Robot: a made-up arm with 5 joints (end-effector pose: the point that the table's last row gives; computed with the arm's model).
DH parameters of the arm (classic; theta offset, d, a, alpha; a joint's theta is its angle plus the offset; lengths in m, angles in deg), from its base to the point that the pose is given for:
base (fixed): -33.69 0 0.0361 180
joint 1: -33.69 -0.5 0.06 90
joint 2: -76.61 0 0.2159 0
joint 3: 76.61 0 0.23 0
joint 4: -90 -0.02 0.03 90
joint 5: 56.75 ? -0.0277 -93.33
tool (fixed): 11.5 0.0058 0 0
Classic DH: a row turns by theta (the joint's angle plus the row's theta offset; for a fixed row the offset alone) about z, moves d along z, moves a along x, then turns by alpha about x.
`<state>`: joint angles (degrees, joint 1 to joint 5).
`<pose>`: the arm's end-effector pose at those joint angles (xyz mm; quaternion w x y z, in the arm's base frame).
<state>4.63 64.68 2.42 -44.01 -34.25</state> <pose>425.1 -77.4 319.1 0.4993 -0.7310 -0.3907 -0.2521</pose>
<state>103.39 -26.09 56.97 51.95 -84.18</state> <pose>-23.6 -236.4 553.9 0.3217 -0.2641 0.6560 -0.6296</pose>
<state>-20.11 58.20 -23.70 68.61 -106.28</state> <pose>461.6 143.1 395.2 0.6195 -0.7151 0.3211 -0.0431</pose>
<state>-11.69 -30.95 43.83 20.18 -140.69</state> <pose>293.3 42.8 660.2 0.7994 -0.2569 0.1839 -0.5110</pose>
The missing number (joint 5, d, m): -0.0397
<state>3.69 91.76 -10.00 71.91 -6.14</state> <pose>296.1 -75.0 191.1 0.6489 -0.3920 0.1160 0.6417</pose>
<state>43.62 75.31 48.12 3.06 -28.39</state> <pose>103.1 -128.4 279.1 0.7661 -0.5290 0.3202 0.1754</pose>
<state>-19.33 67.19 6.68 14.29 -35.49</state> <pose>359.3 69.3 274.4 0.6175 -0.7052 -0.1936 0.2896</pose>
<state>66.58 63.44 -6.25 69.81 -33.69</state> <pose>154.7 -372.0 322.6 0.7710 -0.4436 0.4569 -0.0003</pose>
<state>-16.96 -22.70 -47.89 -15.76 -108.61</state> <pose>111.3 10.4 971.1 0.4903 0.3077 -0.5928 -0.5600</pose>
